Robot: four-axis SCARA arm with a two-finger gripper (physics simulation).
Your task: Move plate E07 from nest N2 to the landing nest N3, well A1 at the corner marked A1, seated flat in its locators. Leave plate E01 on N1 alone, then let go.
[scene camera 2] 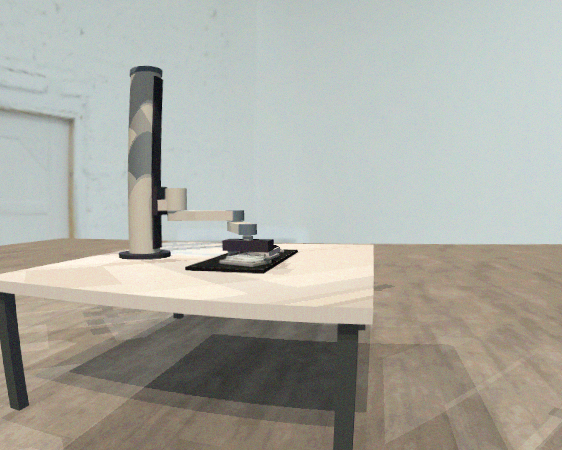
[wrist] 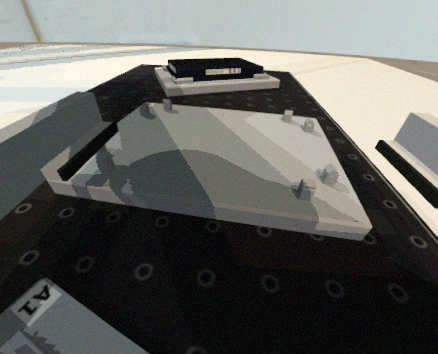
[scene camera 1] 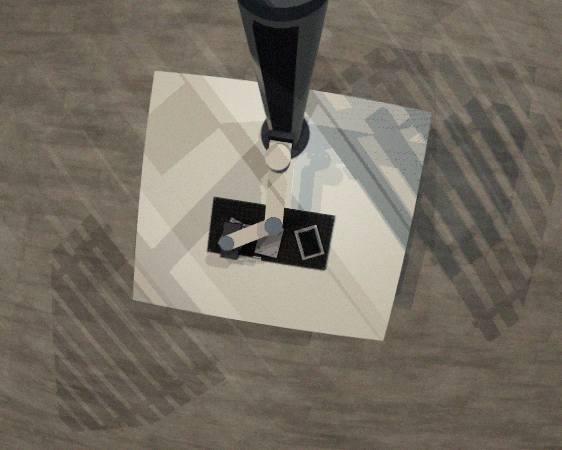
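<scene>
My gripper is open and empty, low over the left part of the black board. In the wrist view its fingers stand wide apart, one by the left end of a bare pale nest with upright locators, the other off to the right. Dark plate E01 sits on its pale nest N1 at the far end. A nest corner marked A1 shows at the bottom left of the wrist view; its rest is cut off. I cannot make out plate E07 in any view.
The black perforated board lies on the pale table. The arm's column stands behind it. The forearm covers part of the board from above.
</scene>
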